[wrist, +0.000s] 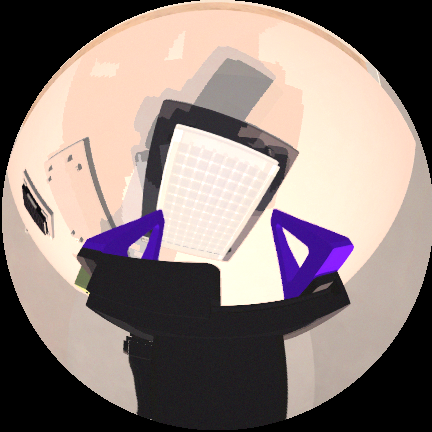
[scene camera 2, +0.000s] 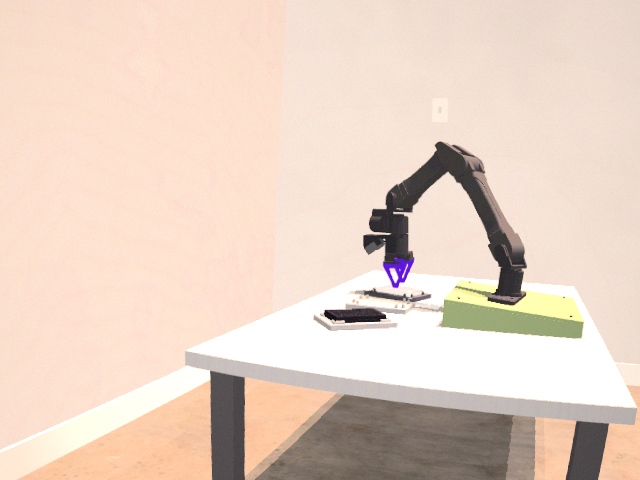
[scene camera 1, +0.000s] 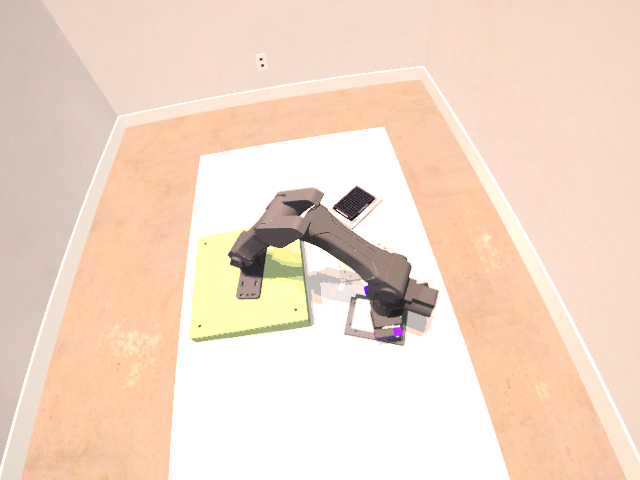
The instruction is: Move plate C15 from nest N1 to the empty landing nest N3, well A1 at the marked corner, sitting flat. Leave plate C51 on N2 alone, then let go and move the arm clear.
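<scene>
A white well plate sits in a dark nest. A black well plate sits on a white nest. Between them is an empty pale nest with small corner posts. No plate or nest labels are readable. My gripper is open and empty, pointing down low over the white plate. In the wrist view the plate is turned relative to the fingers; the left fingertip is at its left edge, the right one beyond its right edge.
The arm's base stands on a yellow-green block on the white table. The arm hides part of the dark nest and the empty nest in the first scene view. Walls stand beyond the table.
</scene>
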